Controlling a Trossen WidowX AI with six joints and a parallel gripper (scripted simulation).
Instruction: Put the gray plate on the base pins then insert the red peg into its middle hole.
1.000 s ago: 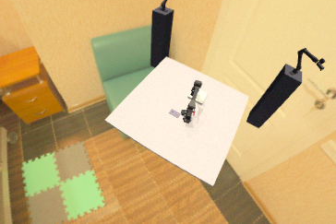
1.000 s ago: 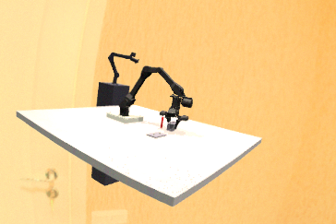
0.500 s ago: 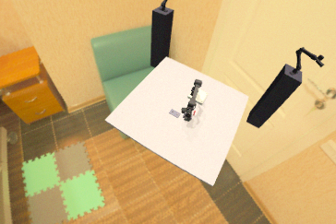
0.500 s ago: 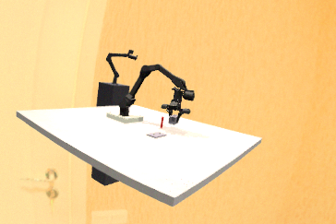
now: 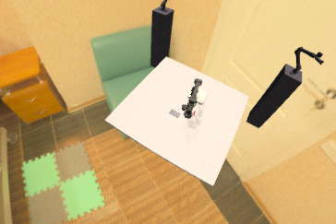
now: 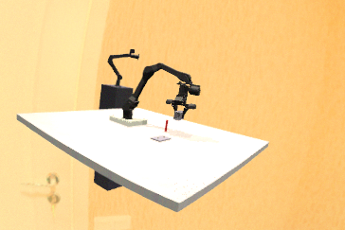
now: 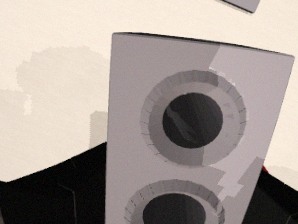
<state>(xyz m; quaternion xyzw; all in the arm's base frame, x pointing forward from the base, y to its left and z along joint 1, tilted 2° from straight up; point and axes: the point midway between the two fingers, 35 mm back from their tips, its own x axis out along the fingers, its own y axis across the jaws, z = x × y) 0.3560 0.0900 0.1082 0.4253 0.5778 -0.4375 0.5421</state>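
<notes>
The gray base lies 15 cm to the right of my gripper tip, 12 cm below it and 1 cm behind it. Round my gripper tip: gray plate (3 cm above).
</notes>
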